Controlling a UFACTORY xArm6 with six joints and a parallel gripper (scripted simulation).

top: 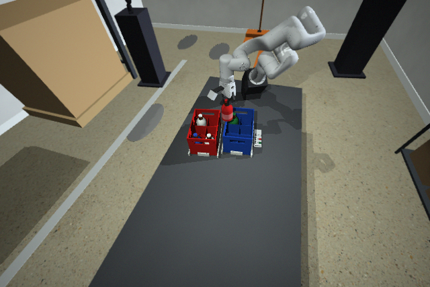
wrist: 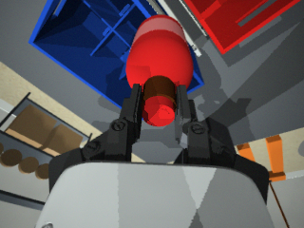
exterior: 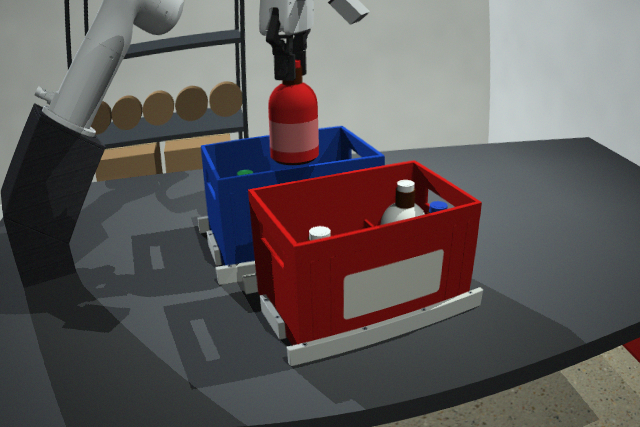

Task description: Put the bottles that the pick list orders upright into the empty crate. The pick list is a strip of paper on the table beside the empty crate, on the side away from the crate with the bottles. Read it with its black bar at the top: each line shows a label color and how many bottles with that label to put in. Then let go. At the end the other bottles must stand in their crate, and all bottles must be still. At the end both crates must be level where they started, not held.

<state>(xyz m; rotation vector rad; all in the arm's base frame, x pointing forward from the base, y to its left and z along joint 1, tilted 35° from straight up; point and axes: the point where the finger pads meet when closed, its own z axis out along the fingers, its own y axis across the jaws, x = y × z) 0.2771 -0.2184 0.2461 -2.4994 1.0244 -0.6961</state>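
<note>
Now: hand 7 cm above the red-capped bottle. Also, from my hand: blue crate: 1 cm ahead, 8 cm to the left, 25 cm below; green-capped bottle: 7 cm behind, 4 cm to the left, 25 cm below; red crate: 5 cm ahead, 15 cm to the right, 25 cm below.
</note>
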